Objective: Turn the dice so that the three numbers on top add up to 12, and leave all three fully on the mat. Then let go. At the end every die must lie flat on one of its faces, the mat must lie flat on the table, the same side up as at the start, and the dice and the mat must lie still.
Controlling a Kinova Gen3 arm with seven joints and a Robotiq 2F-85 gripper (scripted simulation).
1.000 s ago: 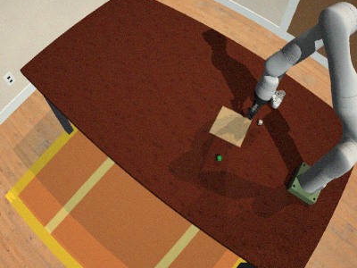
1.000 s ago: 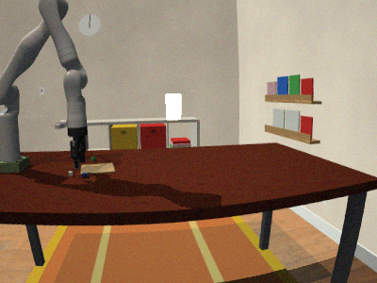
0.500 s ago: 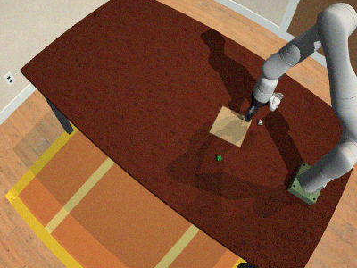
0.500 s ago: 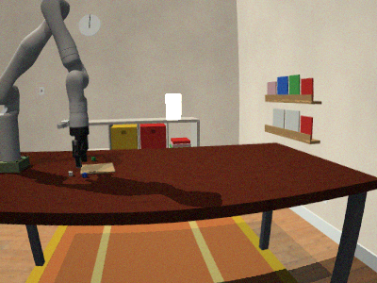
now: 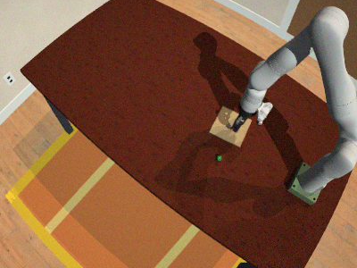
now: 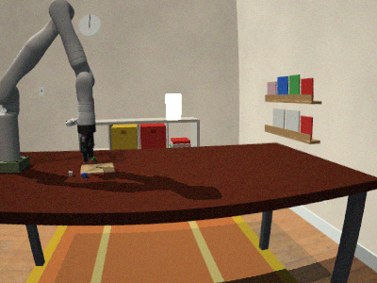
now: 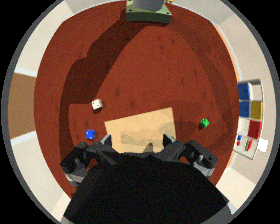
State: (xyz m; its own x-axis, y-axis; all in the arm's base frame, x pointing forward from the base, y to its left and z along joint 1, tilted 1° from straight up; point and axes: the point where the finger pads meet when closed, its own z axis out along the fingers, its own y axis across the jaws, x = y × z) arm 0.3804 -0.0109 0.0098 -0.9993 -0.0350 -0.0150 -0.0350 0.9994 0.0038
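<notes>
My hand is 40 mm above the tan mat, 30 mm short of it and 20 mm to the right of it. Round my hand: white die 80 mm to the right, 60 mm behind, 40 mm below; then green die 160 mm to the left, 40 mm below, 20 mm behind; then blue die 100 mm to the right, 40 mm below, 10 mm ahead.
</notes>
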